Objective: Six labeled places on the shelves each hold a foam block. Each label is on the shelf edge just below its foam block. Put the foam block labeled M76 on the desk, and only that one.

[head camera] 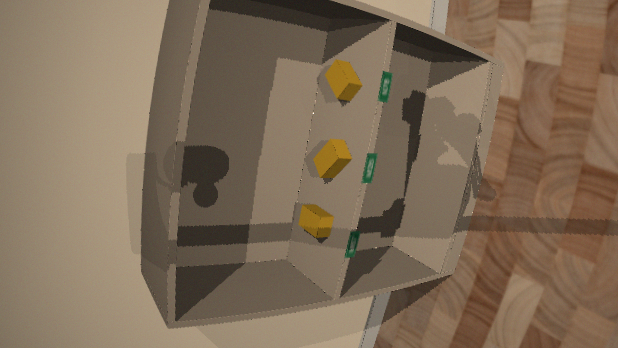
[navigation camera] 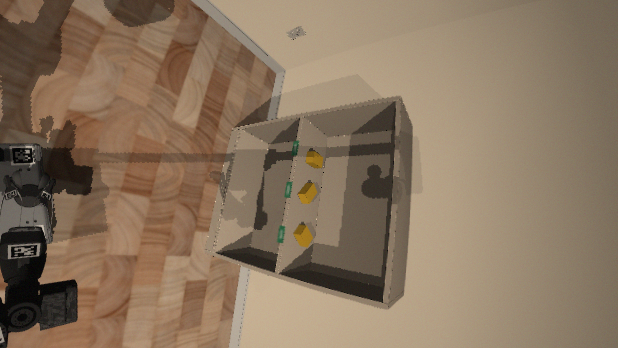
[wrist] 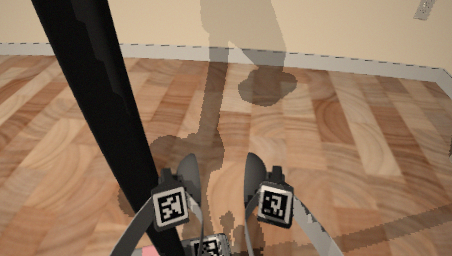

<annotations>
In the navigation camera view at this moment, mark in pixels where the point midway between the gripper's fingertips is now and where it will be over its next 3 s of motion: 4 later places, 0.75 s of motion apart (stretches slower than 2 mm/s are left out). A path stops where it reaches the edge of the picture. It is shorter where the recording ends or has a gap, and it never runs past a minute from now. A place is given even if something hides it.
The gripper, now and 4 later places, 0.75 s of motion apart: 32, 173; 55, 171; 93, 169; 124, 167; 152, 165
</annotations>
